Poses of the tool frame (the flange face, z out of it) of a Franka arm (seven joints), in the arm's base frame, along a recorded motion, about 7 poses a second.
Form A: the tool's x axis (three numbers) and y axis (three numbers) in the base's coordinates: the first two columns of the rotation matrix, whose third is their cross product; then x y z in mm.
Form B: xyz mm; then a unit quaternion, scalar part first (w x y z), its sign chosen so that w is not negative. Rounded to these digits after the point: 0 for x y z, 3 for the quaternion.
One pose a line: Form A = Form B
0.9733, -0.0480, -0.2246, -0.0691, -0.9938, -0.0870, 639, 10, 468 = 639, 10, 468, 0.047, -0.992, 0.030, 0.112
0.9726, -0.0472, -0.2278, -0.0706, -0.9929, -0.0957, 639, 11, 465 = 639, 11, 465, 0.052, -0.992, 0.030, 0.113
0.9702, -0.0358, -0.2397, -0.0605, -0.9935, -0.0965, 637, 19, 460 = 637, 19, 460, 0.052, -0.991, 0.024, 0.120
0.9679, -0.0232, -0.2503, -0.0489, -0.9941, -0.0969, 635, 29, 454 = 635, 29, 454, 0.051, -0.991, 0.018, 0.125
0.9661, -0.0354, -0.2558, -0.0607, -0.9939, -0.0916, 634, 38, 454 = 634, 38, 454, 0.049, -0.990, 0.024, 0.128
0.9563, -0.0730, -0.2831, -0.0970, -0.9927, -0.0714, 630, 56, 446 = 630, 56, 446, 0.042, -0.988, 0.043, 0.141
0.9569, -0.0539, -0.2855, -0.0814, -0.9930, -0.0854, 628, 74, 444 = 628, 74, 444, 0.048, -0.988, 0.034, 0.143
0.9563, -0.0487, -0.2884, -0.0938, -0.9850, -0.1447, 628, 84, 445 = 628, 84, 445, 0.079, -0.986, 0.036, 0.143
